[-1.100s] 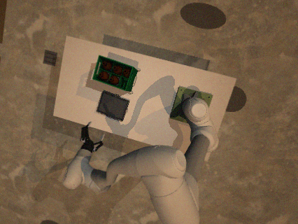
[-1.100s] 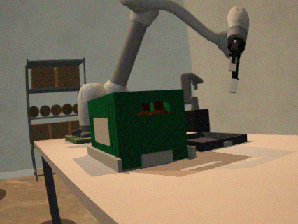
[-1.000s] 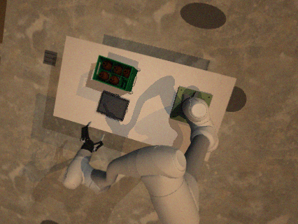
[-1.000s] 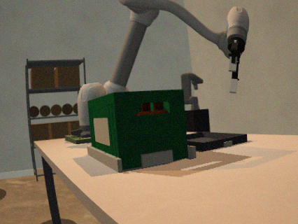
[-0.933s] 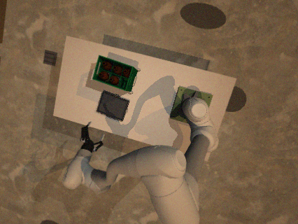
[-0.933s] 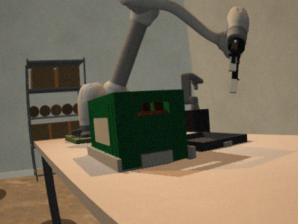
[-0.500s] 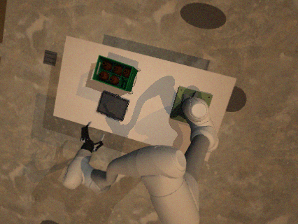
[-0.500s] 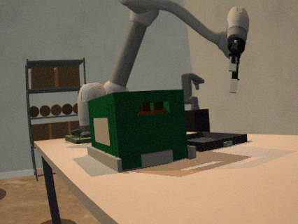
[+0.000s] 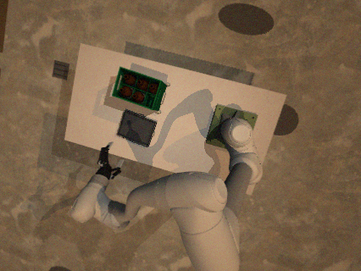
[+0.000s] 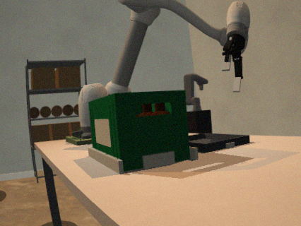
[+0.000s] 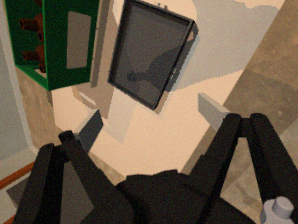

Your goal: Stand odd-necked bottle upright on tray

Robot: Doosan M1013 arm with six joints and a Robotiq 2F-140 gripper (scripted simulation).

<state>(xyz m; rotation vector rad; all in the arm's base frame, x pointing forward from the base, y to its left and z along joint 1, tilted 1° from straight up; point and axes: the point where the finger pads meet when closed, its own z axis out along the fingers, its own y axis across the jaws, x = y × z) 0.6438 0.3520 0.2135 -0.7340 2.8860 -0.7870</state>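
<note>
My gripper is now 45 cm to the left of the brown bottle and 14 cm above it. The rest, counted from my hand: green crate 1 cm ahead, 41 cm to the right, 14 cm below; dark tray 1 cm behind, 14 cm to the right, 21 cm below.
</note>
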